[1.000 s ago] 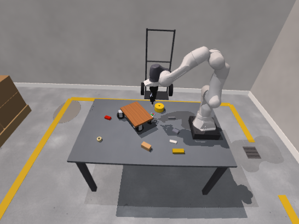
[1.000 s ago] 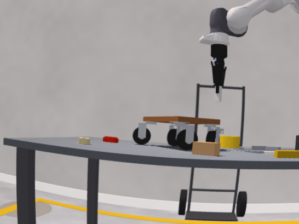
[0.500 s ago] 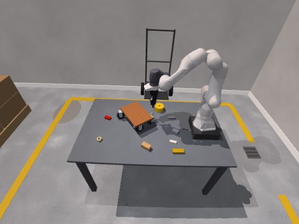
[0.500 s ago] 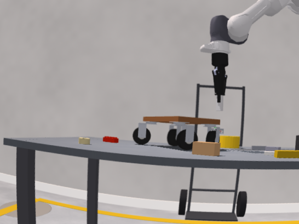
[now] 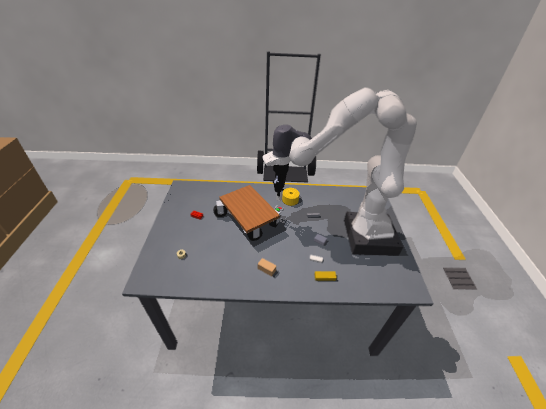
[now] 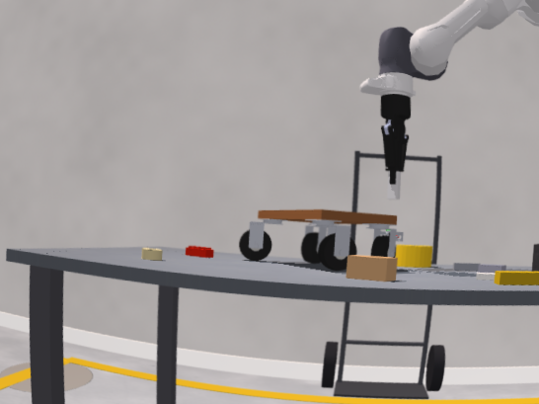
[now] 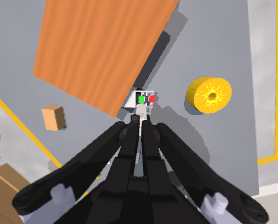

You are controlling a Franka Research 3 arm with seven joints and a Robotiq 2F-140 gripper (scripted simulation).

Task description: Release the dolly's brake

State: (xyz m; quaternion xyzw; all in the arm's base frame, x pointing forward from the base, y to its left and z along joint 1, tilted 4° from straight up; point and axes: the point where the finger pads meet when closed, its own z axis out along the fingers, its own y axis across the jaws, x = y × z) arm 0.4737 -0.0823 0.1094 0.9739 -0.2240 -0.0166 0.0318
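The brake pedal lies 12 cm below my hand and 1 cm to the right of it. The rest, counted from my hand: red brick: 47 cm ahead, 18 cm below, 2 cm to the right; tan block: 33 cm to the left, 18 cm below, 5 cm ahead; yellow spool: 19 cm to the right, 17 cm below, 8 cm behind.
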